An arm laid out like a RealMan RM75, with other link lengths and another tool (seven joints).
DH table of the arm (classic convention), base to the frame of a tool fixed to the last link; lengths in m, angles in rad. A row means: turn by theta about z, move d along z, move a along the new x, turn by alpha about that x. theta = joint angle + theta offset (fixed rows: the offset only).
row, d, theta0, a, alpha
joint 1, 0.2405, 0, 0, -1.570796
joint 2, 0, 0, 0, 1.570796
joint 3, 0.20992, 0, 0, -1.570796
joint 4, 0, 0, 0, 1.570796
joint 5, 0.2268, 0, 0, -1.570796
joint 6, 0, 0, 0, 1.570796
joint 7, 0.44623, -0.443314, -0.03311, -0.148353
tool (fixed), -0.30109, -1.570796, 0, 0
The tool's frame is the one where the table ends.
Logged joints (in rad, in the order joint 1, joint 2, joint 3, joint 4, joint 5, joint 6, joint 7), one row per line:
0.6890, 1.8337, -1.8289, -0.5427, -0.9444, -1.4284, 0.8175
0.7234, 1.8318, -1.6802, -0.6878, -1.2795, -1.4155, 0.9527
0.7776, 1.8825, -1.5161, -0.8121, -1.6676, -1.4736, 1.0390
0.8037, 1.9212, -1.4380, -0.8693, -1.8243, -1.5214, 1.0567
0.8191, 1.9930, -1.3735, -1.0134, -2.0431, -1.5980, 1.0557
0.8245, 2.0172, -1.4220, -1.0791, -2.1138, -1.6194, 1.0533
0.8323, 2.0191, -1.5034, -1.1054, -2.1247, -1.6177, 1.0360
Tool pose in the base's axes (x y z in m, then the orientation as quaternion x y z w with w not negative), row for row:
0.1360, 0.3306, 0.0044, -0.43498, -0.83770, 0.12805, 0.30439
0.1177, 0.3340, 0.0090, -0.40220, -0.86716, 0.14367, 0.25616
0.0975, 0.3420, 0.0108, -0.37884, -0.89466, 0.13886, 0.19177
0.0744, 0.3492, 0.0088, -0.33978, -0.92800, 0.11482, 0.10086
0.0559, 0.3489, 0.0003, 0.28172, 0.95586, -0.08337, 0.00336
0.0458, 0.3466, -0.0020, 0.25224, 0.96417, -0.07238, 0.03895
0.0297, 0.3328, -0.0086, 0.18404, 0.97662, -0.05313, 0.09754
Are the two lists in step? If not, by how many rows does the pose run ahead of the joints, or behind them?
The pose runs 2 rows behind the joints: the pose in row i belongs to the joints in row i - 2.
